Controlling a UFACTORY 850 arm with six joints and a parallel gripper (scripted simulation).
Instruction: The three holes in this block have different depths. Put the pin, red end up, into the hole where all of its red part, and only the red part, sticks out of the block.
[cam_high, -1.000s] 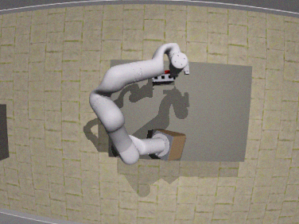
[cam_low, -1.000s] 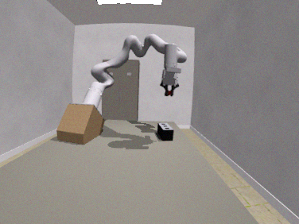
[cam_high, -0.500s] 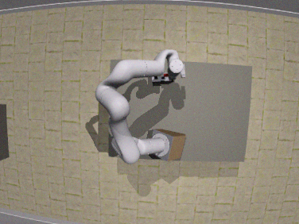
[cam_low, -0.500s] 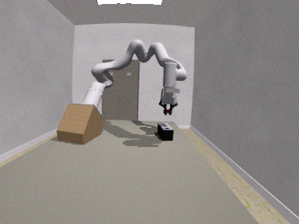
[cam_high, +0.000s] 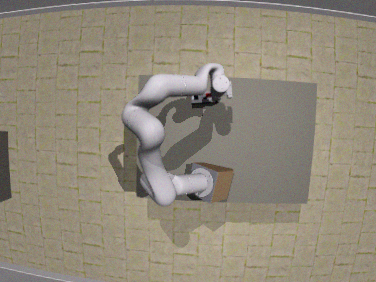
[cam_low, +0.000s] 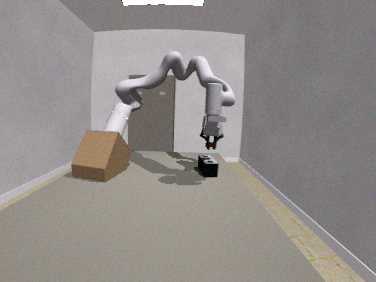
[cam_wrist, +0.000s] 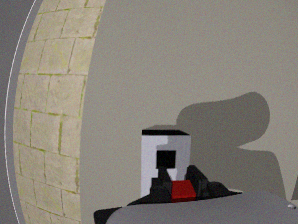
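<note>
Now: hand 1 cm past the block, 6 cm to the right of it and 12 cm above it. From my hand the other things lie so: pin (2 cm to the left).
</note>
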